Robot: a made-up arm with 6 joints. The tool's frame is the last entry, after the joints. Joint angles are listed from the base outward.
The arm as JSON. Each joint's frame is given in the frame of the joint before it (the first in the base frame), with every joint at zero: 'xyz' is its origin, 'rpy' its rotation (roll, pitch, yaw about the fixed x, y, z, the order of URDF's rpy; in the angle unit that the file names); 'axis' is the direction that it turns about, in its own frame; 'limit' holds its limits. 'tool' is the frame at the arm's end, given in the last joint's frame.
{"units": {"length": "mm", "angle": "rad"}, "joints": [
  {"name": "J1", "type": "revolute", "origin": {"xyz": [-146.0, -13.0, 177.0], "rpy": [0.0, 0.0, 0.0]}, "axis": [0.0, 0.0, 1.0], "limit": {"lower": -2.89, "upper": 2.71}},
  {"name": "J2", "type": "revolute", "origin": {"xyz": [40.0, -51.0, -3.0], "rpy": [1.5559, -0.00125, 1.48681]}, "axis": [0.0, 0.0, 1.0], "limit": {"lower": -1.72, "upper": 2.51}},
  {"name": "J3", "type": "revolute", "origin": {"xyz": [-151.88, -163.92, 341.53], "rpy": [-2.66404, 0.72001, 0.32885]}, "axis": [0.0, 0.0, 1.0], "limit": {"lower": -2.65, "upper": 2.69}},
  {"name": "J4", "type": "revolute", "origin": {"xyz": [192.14, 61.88, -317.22], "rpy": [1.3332, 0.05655, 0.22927]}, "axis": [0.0, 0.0, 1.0], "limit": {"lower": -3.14, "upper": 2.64}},
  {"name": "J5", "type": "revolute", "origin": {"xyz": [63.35, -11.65, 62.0], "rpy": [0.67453, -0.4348, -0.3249]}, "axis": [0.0, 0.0, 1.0], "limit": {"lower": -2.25, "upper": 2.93}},
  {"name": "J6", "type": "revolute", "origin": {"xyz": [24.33, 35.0, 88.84], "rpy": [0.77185, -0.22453, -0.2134]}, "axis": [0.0, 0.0, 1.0], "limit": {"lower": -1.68, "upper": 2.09}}
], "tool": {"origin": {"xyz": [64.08, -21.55, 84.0], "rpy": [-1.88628, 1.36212, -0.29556]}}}
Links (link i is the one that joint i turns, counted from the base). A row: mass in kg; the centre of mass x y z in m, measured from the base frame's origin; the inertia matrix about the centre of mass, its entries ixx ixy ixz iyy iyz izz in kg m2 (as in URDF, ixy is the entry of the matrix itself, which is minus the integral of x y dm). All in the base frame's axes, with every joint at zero. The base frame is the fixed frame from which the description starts. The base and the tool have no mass.
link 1: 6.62; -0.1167 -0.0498 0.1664; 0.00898 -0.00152 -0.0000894 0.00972 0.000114 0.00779
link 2: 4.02; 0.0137 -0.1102 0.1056; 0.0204 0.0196 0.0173 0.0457 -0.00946 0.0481
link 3: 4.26; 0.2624 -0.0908 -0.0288; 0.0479 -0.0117 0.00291 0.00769 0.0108 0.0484
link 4: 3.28; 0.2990 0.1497 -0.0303; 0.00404 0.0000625 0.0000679 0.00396 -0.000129 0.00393
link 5: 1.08; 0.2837 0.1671 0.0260; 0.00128 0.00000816 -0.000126 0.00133 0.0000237 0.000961
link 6: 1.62; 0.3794 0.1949 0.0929; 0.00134 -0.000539 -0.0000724 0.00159 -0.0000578 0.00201
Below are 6 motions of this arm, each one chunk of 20 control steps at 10 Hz.
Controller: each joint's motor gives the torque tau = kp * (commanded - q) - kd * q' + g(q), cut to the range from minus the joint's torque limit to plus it. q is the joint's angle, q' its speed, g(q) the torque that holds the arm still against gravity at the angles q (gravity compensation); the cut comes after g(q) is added. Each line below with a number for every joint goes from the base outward.
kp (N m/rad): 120 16 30 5 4.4 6.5
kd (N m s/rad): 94 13 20 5.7 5.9 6.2
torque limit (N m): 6.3 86 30 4.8 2.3 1.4
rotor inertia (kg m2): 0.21 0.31 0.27 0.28 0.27 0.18
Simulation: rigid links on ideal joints. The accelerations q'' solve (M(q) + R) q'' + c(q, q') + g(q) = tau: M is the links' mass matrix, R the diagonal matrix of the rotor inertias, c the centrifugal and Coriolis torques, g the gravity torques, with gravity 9.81 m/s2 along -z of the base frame. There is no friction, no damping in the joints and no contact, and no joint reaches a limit. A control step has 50 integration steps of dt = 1/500 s. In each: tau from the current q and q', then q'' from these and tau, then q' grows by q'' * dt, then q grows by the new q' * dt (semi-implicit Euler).
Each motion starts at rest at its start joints. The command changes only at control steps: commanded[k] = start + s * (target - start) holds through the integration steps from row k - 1 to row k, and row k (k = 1, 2, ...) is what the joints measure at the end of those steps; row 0 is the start. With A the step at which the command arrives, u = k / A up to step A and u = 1 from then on. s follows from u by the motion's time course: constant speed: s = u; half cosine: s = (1 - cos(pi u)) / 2; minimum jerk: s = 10 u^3 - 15 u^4 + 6 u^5; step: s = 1 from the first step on.
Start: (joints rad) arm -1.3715 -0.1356 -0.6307 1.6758 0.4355 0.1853
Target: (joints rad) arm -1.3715 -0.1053 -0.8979 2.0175 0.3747 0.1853
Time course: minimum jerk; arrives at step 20
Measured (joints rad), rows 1 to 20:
1: -1.3715 -0.1356 -0.6307 1.6758 0.4355 0.1853
2: -1.3715 -0.1356 -0.6310 1.6760 0.4355 0.1853
3: -1.3715 -0.1356 -0.6317 1.6765 0.4354 0.1853
4: -1.3714 -0.1355 -0.6335 1.6777 0.4351 0.1853
5: -1.3714 -0.1354 -0.6365 1.6800 0.4347 0.1852
6: -1.3713 -0.1350 -0.6413 1.6836 0.4341 0.1852
7: -1.3713 -0.1345 -0.6480 1.6888 0.4332 0.1852
8: -1.3712 -0.1338 -0.6568 1.6959 0.4320 0.1851
9: -1.3711 -0.1328 -0.6677 1.7049 0.4305 0.1851
10: -1.3711 -0.1316 -0.6807 1.7159 0.4288 0.1851
11: -1.3710 -0.1301 -0.6953 1.7287 0.4267 0.1851
12: -1.3710 -0.1285 -0.7114 1.7430 0.4244 0.1851
13: -1.3710 -0.1266 -0.7285 1.7587 0.4219 0.1851
14: -1.3710 -0.1247 -0.7460 1.7754 0.4192 0.1851
15: -1.3711 -0.1227 -0.7634 1.7925 0.4165 0.1851
16: -1.3711 -0.1208 -0.7802 1.8098 0.4138 0.1852
17: -1.3712 -0.1189 -0.7960 1.8267 0.4111 0.1852
18: -1.3713 -0.1171 -0.8104 1.8429 0.4085 0.1853
19: -1.3714 -0.1156 -0.8230 1.8581 0.4061 0.1853
20: -1.3715 -0.1142 -0.8340 1.8721 0.4038 0.1853

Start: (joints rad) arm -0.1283 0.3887 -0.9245 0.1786 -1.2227 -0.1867
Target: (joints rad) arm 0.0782 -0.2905 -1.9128 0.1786 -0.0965 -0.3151
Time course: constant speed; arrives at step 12
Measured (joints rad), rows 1 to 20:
1: -0.1259 0.3840 -0.9338 0.1795 -1.2184 -0.1875
2: -0.1217 0.3734 -0.9534 0.1805 -1.2077 -0.1894
3: -0.1160 0.3573 -0.9820 0.1813 -1.1909 -0.1921
4: -0.1089 0.3363 -1.0183 0.1820 -1.1684 -0.1957
5: -0.1007 0.3110 -1.0613 0.1826 -1.1406 -0.2000
6: -0.0915 0.2819 -1.1100 0.1830 -1.1078 -0.2050
7: -0.0813 0.2495 -1.1635 0.1833 -1.0706 -0.2105
8: -0.0703 0.2141 -1.2212 0.1835 -1.0291 -0.2166
9: -0.0585 0.1762 -1.2824 0.1836 -0.9838 -0.2231
10: -0.0462 0.1359 -1.3467 0.1836 -0.9349 -0.2301
11: -0.0332 0.0937 -1.4137 0.1836 -0.8827 -0.2374
12: -0.0197 0.0496 -1.4828 0.1834 -0.8273 -0.2451
13: -0.0081 0.0088 -1.5449 0.1822 -0.7735 -0.2522
14: 0.0020 -0.0274 -1.5984 0.1809 -0.7233 -0.2586
15: 0.0108 -0.0593 -1.6442 0.1797 -0.6767 -0.2643
16: 0.0186 -0.0873 -1.6833 0.1788 -0.6337 -0.2694
17: 0.0256 -0.1119 -1.7168 0.1781 -0.5938 -0.2740
18: 0.0317 -0.1335 -1.7453 0.1776 -0.5568 -0.2782
19: 0.0371 -0.1525 -1.7697 0.1772 -0.5226 -0.2819
20: 0.0419 -0.1692 -1.7906 0.1769 -0.4909 -0.2853

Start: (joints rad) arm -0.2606 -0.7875 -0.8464 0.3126 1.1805 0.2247
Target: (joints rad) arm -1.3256 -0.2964 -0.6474 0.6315 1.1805 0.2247
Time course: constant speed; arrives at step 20
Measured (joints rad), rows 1 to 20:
1: -0.2654 -0.7835 -0.8449 0.3134 1.1801 0.2245
2: -0.2761 -0.7766 -0.8422 0.3155 1.1797 0.2242
3: -0.2920 -0.7678 -0.8386 0.3187 1.1793 0.2241
4: -0.3126 -0.7573 -0.8341 0.3231 1.1790 0.2239
5: -0.3373 -0.7454 -0.8289 0.3284 1.1788 0.2238
6: -0.3656 -0.7323 -0.8231 0.3346 1.1786 0.2238
7: -0.3970 -0.7179 -0.8167 0.3416 1.1785 0.2238
8: -0.4311 -0.7025 -0.8099 0.3494 1.1785 0.2238
9: -0.4676 -0.6862 -0.8027 0.3578 1.1784 0.2238
10: -0.5062 -0.6690 -0.7952 0.3669 1.1784 0.2239
11: -0.5467 -0.6511 -0.7873 0.3766 1.1784 0.2239
12: -0.5887 -0.6325 -0.7792 0.3867 1.1785 0.2240
13: -0.6322 -0.6132 -0.7709 0.3974 1.1785 0.2241
14: -0.6768 -0.5934 -0.7624 0.4085 1.1786 0.2242
15: -0.7226 -0.5731 -0.7537 0.4200 1.1787 0.2242
16: -0.7693 -0.5523 -0.7448 0.4319 1.1788 0.2243
17: -0.8168 -0.5312 -0.7358 0.4442 1.1789 0.2244
18: -0.8650 -0.5097 -0.7267 0.4567 1.1789 0.2245
19: -0.9139 -0.4878 -0.7175 0.4696 1.1790 0.2246
20: -0.9633 -0.4657 -0.7082 0.4827 1.1791 0.2247

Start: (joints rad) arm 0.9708 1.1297 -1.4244 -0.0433 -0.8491 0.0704
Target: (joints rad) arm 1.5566 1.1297 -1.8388 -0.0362 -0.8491 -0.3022
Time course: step
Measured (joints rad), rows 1 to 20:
1: 0.9811 1.1328 -1.4674 -0.0356 -0.8480 0.0454
2: 1.0057 1.1346 -1.5221 -0.0291 -0.8465 0.0108
3: 1.0431 1.1352 -1.5698 -0.0243 -0.8450 -0.0206
4: 1.0933 1.1352 -1.6107 -0.0203 -0.8437 -0.0488
5: 1.1491 1.1347 -1.6454 -0.0199 -0.8433 -0.0743
6: 1.2002 1.1341 -1.6748 -0.0233 -0.8439 -0.0975
7: 1.2454 1.1336 -1.6998 -0.0273 -0.8448 -0.1184
8: 1.2849 1.1333 -1.7210 -0.0309 -0.8456 -0.1372
9: 1.3195 1.1330 -1.7390 -0.0340 -0.8463 -0.1541
10: 1.3498 1.1327 -1.7542 -0.0365 -0.8469 -0.1693
11: 1.3762 1.1326 -1.7671 -0.0384 -0.8474 -0.1829
12: 1.3993 1.1324 -1.7780 -0.0400 -0.8478 -0.1951
13: 1.4194 1.1323 -1.7873 -0.0412 -0.8482 -0.2061
14: 1.4369 1.1322 -1.7951 -0.0421 -0.8485 -0.2159
15: 1.4523 1.1320 -1.8018 -0.0427 -0.8488 -0.2248
16: 1.4656 1.1319 -1.8074 -0.0432 -0.8490 -0.2327
17: 1.4773 1.1318 -1.8122 -0.0435 -0.8492 -0.2398
18: 1.4875 1.1317 -1.8162 -0.0436 -0.8493 -0.2462
19: 1.4963 1.1316 -1.8197 -0.0436 -0.8494 -0.2520
20: 1.5041 1.1315 -1.8226 -0.0436 -0.8495 -0.2571

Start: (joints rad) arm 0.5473 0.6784 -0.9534 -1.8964 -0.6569 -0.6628
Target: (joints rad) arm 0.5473 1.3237 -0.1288 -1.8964 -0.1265 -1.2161
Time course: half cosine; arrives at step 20
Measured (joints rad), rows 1 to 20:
1: 0.5473 0.6787 -0.9528 -1.8964 -0.6568 -0.6630
2: 0.5471 0.6799 -0.9505 -1.8965 -0.6561 -0.6641
3: 0.5469 0.6829 -0.9453 -1.8966 -0.6545 -0.6666
4: 0.5467 0.6884 -0.9362 -1.8968 -0.6516 -0.6709
5: 0.5464 0.6968 -0.9227 -1.8970 -0.6471 -0.6775
6: 0.5462 0.7086 -0.9042 -1.8972 -0.6407 -0.6867
7: 0.5459 0.7239 -0.8807 -1.8974 -0.6323 -0.6986
8: 0.5457 0.7428 -0.8521 -1.8976 -0.6218 -0.7133
9: 0.5456 0.7654 -0.8186 -1.8977 -0.6091 -0.7308
10: 0.5455 0.7912 -0.7806 -1.8979 -0.5943 -0.7509
11: 0.5455 0.8201 -0.7389 -1.8979 -0.5775 -0.7734
12: 0.5456 0.8516 -0.6939 -1.8980 -0.5590 -0.7979
13: 0.5457 0.8850 -0.6468 -1.8979 -0.5389 -0.8241
14: 0.5459 0.9199 -0.5983 -1.8979 -0.5176 -0.8516
15: 0.5462 0.9555 -0.5495 -1.8978 -0.4953 -0.8797
16: 0.5464 0.9911 -0.5014 -1.8976 -0.4726 -0.9080
17: 0.5468 1.0259 -0.4552 -1.8974 -0.4498 -0.9359
18: 0.5471 1.0592 -0.4118 -1.8971 -0.4273 -0.9628
19: 0.5474 1.0904 -0.3722 -1.8968 -0.4055 -0.9882
20: 0.5478 1.1188 -0.3373 -1.8965 -0.3849 -1.0115

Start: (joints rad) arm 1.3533 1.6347 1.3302 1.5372 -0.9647 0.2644
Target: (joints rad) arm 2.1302 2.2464 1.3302 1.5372 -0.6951 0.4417
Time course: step
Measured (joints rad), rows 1 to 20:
1: 1.3632 1.6577 1.3397 1.5422 -0.9526 0.2768
2: 1.3918 1.7043 1.3456 1.5475 -0.9347 0.2924
3: 1.4399 1.7608 1.3475 1.5503 -0.9175 0.3069
4: 1.5080 1.8201 1.3474 1.5511 -0.9015 0.3201
5: 1.5845 1.8756 1.3455 1.5488 -0.8865 0.3325
6: 1.6533 1.9235 1.3431 1.5450 -0.8726 0.3440
7: 1.7134 1.9646 1.3409 1.5415 -0.8595 0.3542
8: 1.7658 2.0001 1.3391 1.5389 -0.8474 0.3634
9: 1.8115 2.0307 1.3375 1.5369 -0.8362 0.3716
10: 1.8513 2.0573 1.3362 1.5355 -0.8258 0.3789
11: 1.8862 2.0804 1.3352 1.5344 -0.8161 0.3854
12: 1.9166 2.1006 1.3343 1.5337 -0.8071 0.3913
13: 1.9432 2.1183 1.3335 1.5332 -0.7988 0.3965
14: 1.9665 2.1337 1.3329 1.5329 -0.7911 0.4012
15: 1.9868 2.1473 1.3324 1.5327 -0.7840 0.4054
16: 2.0046 2.1592 1.3319 1.5327 -0.7774 0.4092
17: 2.0202 2.1696 1.3316 1.5327 -0.7713 0.4126
18: 2.0338 2.1788 1.3313 1.5327 -0.7656 0.4156
19: 2.0458 2.1869 1.3310 1.5328 -0.7604 0.4183
20: 2.0562 2.1940 1.3308 1.5330 -0.7556 0.4207

